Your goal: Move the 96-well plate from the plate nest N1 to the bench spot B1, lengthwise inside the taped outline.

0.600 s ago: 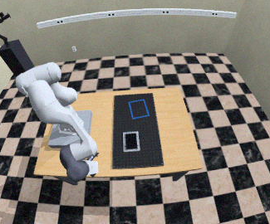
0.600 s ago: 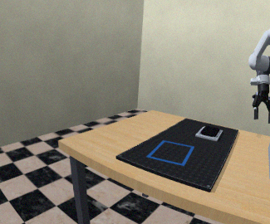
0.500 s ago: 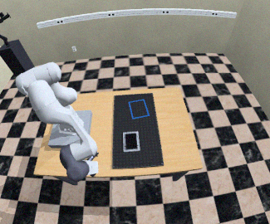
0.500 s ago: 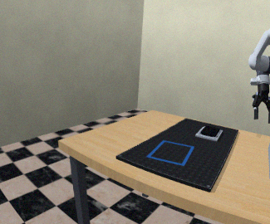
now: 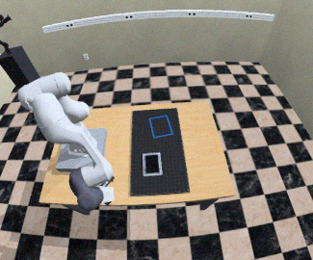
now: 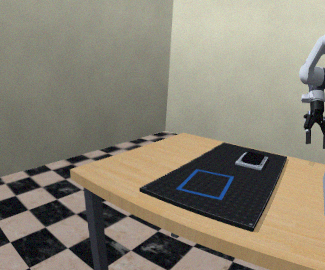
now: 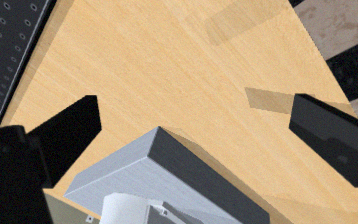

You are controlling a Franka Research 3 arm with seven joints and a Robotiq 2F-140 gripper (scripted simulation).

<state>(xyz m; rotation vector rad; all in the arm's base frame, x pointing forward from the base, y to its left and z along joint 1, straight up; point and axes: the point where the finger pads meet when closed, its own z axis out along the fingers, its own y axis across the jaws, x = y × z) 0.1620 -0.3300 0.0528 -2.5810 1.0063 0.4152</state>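
My gripper is now 290 mm short of the 96-well plate, 180 mm to the right of it and 80 mm above it. Round my hand: white plate nest: 290 mm ahead, 180 mm to the left, 90 mm below.
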